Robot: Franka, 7 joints.
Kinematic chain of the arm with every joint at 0, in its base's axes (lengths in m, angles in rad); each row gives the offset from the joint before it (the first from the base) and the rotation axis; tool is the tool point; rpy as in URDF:
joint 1: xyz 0 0 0.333 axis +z
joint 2: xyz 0 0 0 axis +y
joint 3: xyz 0 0 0.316 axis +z
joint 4: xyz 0.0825 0 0 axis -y
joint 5: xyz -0.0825 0 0.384 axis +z
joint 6: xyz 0 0 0 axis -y
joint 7: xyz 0.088 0 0 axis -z
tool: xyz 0 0 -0.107 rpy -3.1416 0 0
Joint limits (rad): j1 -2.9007..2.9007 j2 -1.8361..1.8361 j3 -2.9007..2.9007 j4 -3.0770..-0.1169 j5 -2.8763..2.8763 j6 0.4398..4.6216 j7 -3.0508..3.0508
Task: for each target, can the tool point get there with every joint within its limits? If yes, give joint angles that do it. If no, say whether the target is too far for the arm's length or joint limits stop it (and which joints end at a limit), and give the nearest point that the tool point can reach.
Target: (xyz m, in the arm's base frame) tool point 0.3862 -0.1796 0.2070
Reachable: yes | joints -2.3479 -0.3950 2.1295 -2.6298 0.9729 3.0034 -2.0936
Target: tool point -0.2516 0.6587 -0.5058
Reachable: no: too far | nearest point -0.2014 0.5273 -0.2803 | short by 0.266 m
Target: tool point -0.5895 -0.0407 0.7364
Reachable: yes | joints -1.4179 -0.1551 -1.4869 -1.7347 0.3845 3.2191 -0.4280
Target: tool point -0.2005 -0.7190 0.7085
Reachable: yes | joints -1.9910 0.8820 0.1631 -0.4059 1.6806 1.8365 2.2606
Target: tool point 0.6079 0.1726 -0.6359
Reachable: no: too far | nearest point 0.4753 0.1350 -0.3172 | short by 0.347 m
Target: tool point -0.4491 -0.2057 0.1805
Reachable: yes | joints -0.7032 -1.2561 -1.8604 -1.9039 -0.6119 1.2783 1.6462
